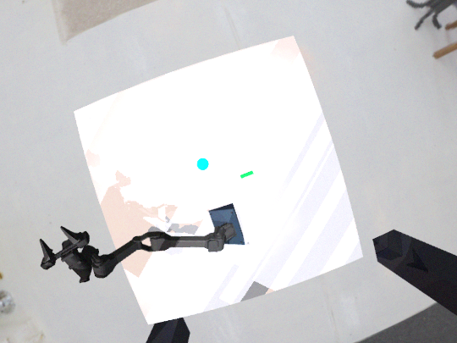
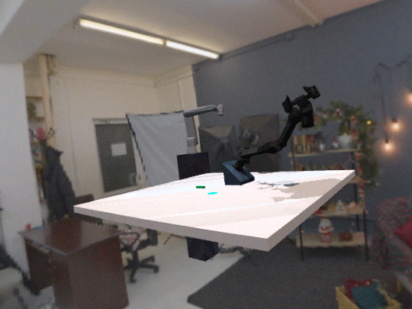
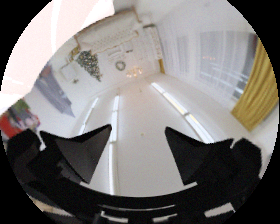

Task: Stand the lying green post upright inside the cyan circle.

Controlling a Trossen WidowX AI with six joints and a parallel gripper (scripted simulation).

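My gripper tip is now 6 cm past the green post, 72 cm to the left of it and 48 cm above it. Also, from my gripper tip: cyan circle 6 cm ahead, 53 cm to the right, 49 cm below.
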